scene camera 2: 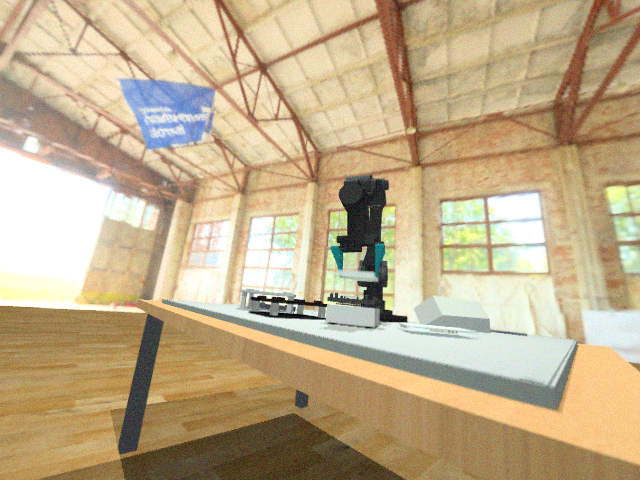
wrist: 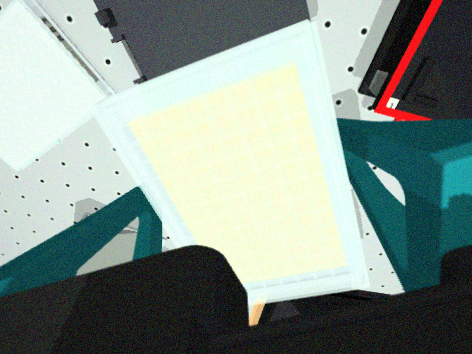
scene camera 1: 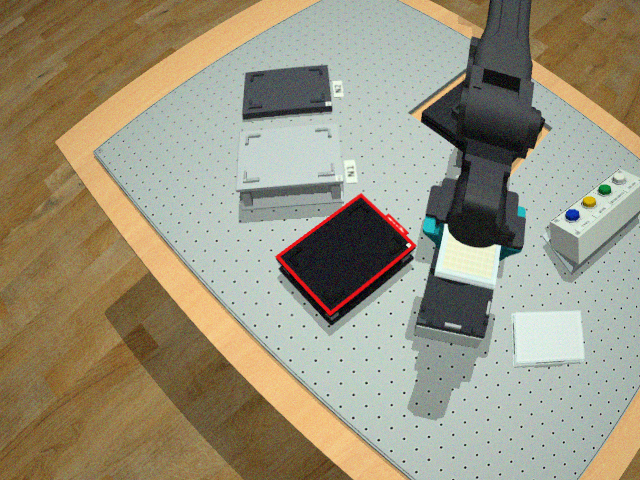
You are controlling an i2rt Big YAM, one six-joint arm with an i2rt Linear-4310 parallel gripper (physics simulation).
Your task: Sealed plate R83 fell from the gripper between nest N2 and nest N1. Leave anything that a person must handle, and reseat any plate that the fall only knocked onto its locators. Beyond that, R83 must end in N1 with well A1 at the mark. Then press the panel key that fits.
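My gripper is shut on a clear-rimmed plate with pale yellow wells. It holds the plate roughly level in the air, over the back part of a dark grey block. No name or A1 mark is readable on the plate. Nest N1 is a raised light grey stand with corner locators, a small white mark near its label and no plate on it. Nest N2 is dark, low and also bare. The panel has blue, yellow, green and white keys.
A black nest with a red outline stands between N1 and the dark grey block, which has small clips. A flat white plate or lid lies on the perforated board beyond the block, near the panel.
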